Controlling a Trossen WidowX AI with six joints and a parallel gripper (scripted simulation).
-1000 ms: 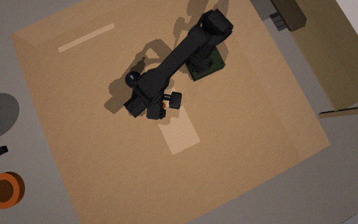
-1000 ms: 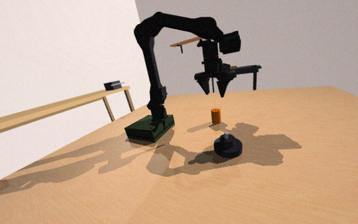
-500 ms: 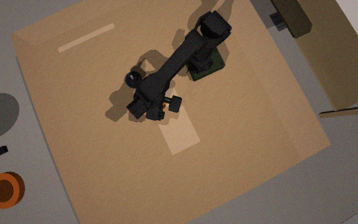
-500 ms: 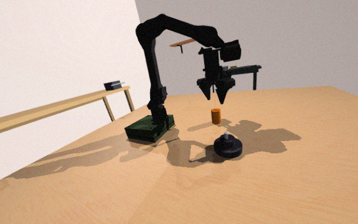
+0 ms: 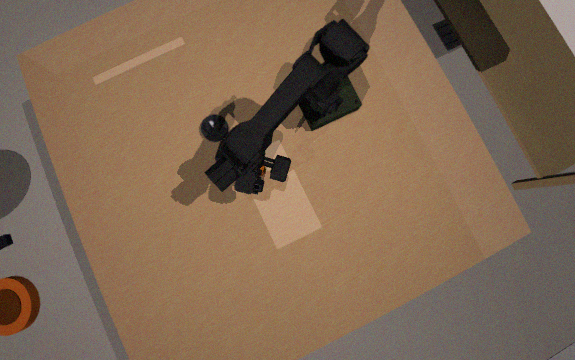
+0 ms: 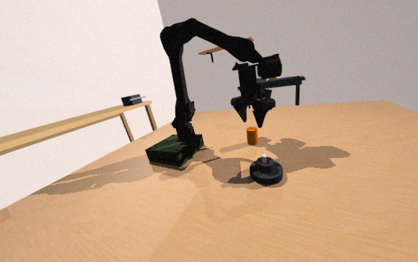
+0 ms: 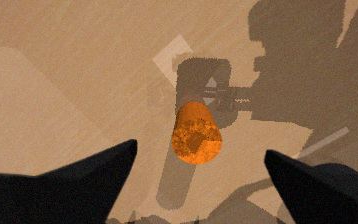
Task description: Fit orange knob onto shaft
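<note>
The orange knob is 30 mm below my gripper tip. Also, from my gripper tip: black round pedestal: 190 mm to the right, 50 mm below, 50 mm ahead.
</note>
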